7 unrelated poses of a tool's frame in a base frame.
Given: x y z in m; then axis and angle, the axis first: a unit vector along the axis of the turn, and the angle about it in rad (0 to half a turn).
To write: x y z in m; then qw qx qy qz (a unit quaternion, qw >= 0). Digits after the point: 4 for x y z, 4 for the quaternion.
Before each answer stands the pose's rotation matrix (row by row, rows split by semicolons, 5 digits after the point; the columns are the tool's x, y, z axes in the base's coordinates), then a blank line. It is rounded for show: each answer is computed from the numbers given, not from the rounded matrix.
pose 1, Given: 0.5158, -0.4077, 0.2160, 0.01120, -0.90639, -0.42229, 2.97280
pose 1, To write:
-0.98554 0.05078 -0.16166; -0.09110 0.64563 0.75820; 0.14287 0.76196 -0.63166

0.5158, -0.4077, 0.2160, 0.0843, 0.0112, -0.9032, -0.4208
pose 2, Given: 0.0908, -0.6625, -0.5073, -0.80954, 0.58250, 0.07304, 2.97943
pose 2, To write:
0.31524 -0.94872 -0.02344; -0.92514 -0.31272 0.21524; -0.21153 -0.04617 -0.97628

0.0908, -0.6625, -0.5073, 0.0810, -0.8069, 0.5806, 0.0728
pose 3, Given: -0.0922, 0.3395, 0.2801, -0.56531, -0.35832, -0.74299, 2.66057
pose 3, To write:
-0.28364 0.72591 0.62658; 0.03837 -0.64431 0.76380; 0.95816 0.24068 0.15490

-0.0922, 0.3395, 0.2801, 0.2382, -0.5490, -0.3480, -0.7216
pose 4, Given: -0.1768, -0.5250, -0.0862, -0.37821, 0.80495, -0.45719, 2.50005
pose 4, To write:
-0.54353 -0.27475 0.79315; -0.82194 0.36588 -0.43652; -0.17026 -0.88918 -0.42469

-0.1768, -0.5250, -0.0862, 0.3153, -0.3589, 0.7639, -0.4339
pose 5, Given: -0.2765, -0.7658, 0.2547, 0.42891, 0.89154, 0.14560, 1.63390
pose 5, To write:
0.13250 0.26119 0.95615; 0.55181 0.78190 -0.29006; -0.82338 0.56605 -0.04053

-0.2765, -0.7658, 0.2547, 0.6844, 0.3127, 0.6500, 0.1062
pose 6, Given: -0.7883, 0.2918, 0.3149, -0.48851, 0.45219, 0.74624, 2.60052
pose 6, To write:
-0.41396 -0.79460 -0.44412; -0.02589 -0.47741 0.87830; -0.90993 0.37508 0.17705

-0.7883, 0.2918, 0.3149, 0.2672, -0.4707, 0.4357, 0.7191
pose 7, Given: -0.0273, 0.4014, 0.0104, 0.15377, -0.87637, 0.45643, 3.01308
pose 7, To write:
-0.94466 -0.32690 0.02748; -0.20991 0.53796 -0.81641; 0.25211 -0.77700 -0.57681

-0.0273, 0.4014, 0.0104, 0.0642, 0.1535, -0.8746, 0.4555
